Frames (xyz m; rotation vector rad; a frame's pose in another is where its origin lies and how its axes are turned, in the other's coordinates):
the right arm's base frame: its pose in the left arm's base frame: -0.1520 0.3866 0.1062 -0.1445 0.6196 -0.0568
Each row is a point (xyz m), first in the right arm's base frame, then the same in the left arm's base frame.
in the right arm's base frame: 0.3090 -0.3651 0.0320
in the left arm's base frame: 0.1143 -0.0002 0.0099
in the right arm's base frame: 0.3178 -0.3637 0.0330
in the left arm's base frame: 0.1220 0.0004 0.0055
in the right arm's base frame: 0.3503 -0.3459 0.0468
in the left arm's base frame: 0.1566 0.0165 -0.0048
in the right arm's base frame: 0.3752 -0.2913 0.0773
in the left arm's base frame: 0.1952 0.0717 -0.0029
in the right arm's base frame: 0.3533 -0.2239 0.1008
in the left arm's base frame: 0.1917 0.1432 0.0184
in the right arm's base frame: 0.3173 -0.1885 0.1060
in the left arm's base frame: 0.1658 0.1822 0.0379
